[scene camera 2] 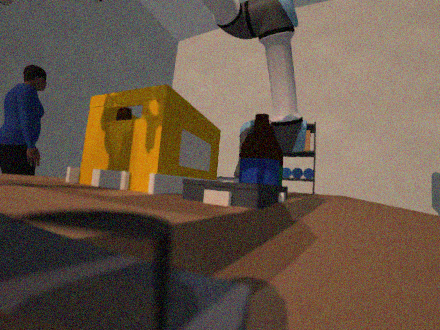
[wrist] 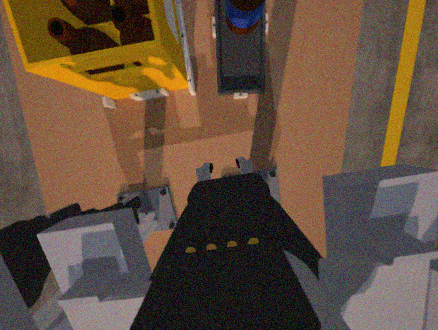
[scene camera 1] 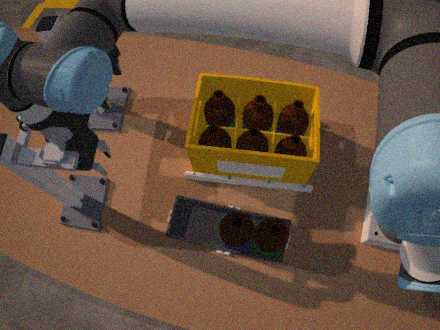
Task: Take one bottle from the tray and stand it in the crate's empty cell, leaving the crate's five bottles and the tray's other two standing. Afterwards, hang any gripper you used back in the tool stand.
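Note:
The yellow crate (scene camera 1: 300, 171) (scene camera 2: 142, 167) (wrist: 150, 75) holds upright brown bottles in all six cells in scene camera 1. The dark tray (scene camera 1: 204, 225) (scene camera 2: 194, 191) (wrist: 241, 62) holds two standing bottles at one end: a blue-labelled bottle (scene camera 1: 236, 230) (scene camera 2: 261, 170) (wrist: 243, 16) and a green-labelled bottle (scene camera 1: 271, 235). My black gripper (scene camera 1: 105, 159) (wrist: 224, 167) is open, with its two small fingers apart and no object between them. It is at the tool stand (scene camera 1: 85, 202) (wrist: 382, 205), between the grey brackets. Whether it is fully seated there is hidden.
Another dark gripper (wrist: 30, 242) hangs at the stand beside mine. White rails run along the crate's foot, and small white clamps hold the tray. The arm's light-blue joint cap (scene camera 1: 79, 80) covers part of the stand. A person (scene camera 2: 22, 120) stands in the background.

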